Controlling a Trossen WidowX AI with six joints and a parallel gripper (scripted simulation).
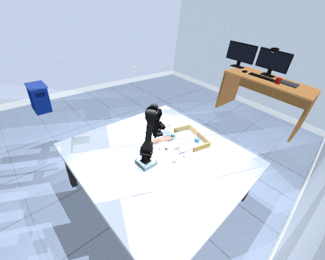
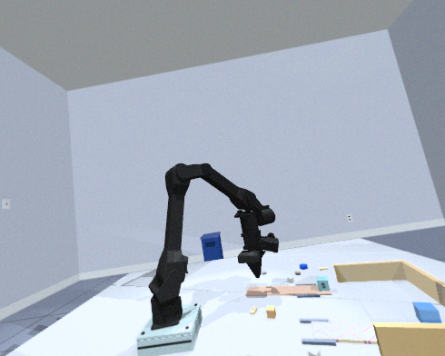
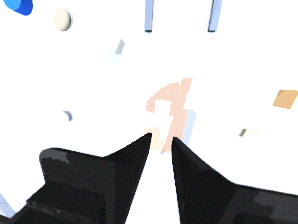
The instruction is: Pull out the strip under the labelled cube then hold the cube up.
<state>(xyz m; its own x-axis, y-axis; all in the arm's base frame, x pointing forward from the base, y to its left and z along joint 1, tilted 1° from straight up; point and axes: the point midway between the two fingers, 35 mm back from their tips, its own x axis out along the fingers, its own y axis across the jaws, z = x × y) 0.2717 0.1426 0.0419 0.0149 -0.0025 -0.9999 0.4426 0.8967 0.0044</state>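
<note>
My gripper tip is 170 mm short of the labelled teal cube, 80 mm to the left of it and 30 mm above it. From my gripper tip the other things lie so: orange cube 150 mm to the right, 40 mm below, 10 mm behind.
</note>
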